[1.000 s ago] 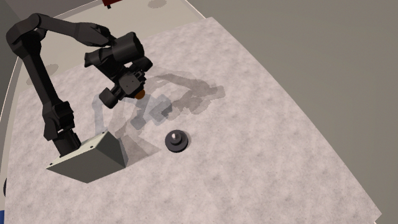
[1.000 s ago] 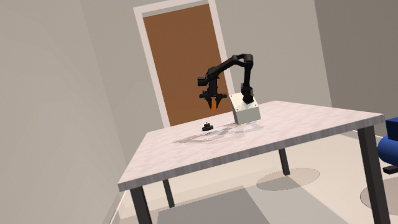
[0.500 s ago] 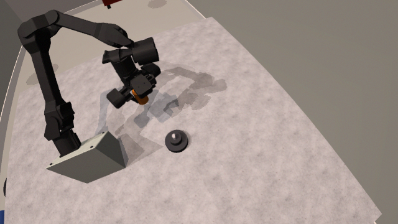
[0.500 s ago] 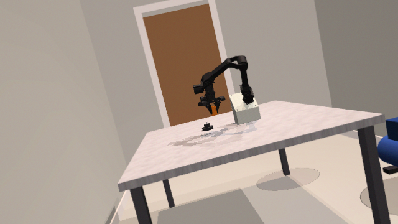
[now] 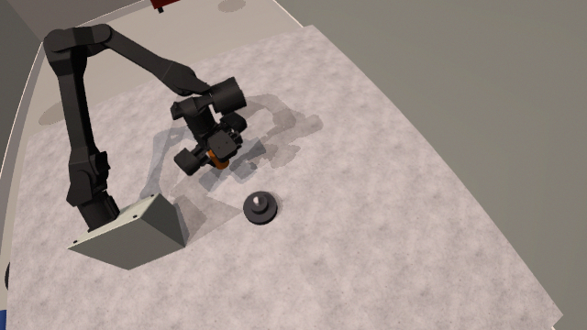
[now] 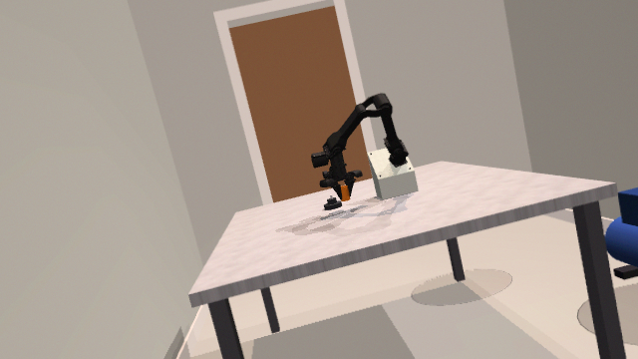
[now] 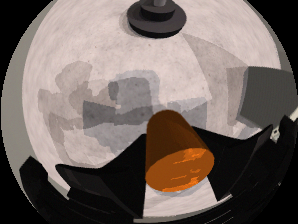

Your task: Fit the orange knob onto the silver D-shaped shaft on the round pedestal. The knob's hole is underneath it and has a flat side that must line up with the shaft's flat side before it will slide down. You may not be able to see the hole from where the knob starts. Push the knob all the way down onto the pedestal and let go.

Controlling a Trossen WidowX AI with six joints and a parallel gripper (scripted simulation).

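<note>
The black round pedestal lies 15 cm to the right of my gripper tip, 2 cm below it and 2 cm ahead of it. Round my gripper tip: orange knob 3 cm above.
</note>
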